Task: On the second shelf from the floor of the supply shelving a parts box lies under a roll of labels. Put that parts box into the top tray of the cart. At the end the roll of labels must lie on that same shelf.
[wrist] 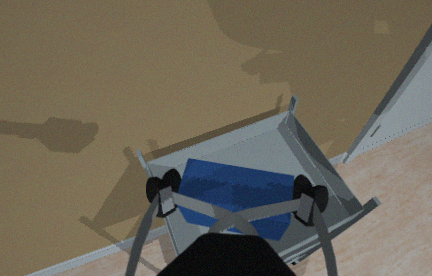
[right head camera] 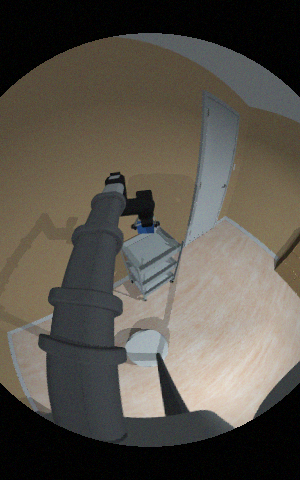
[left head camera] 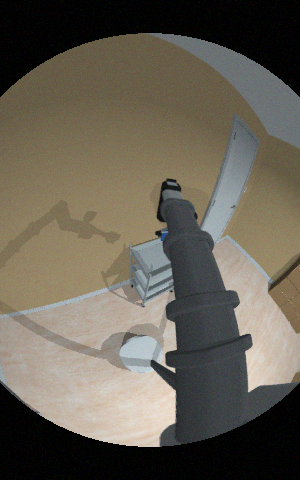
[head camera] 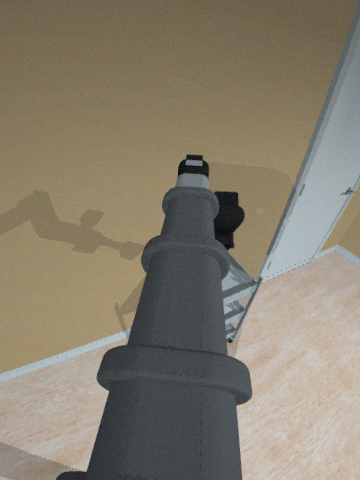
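Note:
A blue parts box is between the two fingertips of my gripper, which is shut on it from both sides. The box looks roughly level. In the wrist view it lies over the light grey top tray of the cart, and the right head view shows it over the tray's back part. The height of the gap is hard to tell. In the head view the arm hides the box and most of the cart. The roll of labels and the supply shelving do not show.
The cart's corner posts rise above the tray rim. The wall stands behind the cart, with a grey door to its right. A round white object is in front of the cart. A brown block is at the far right.

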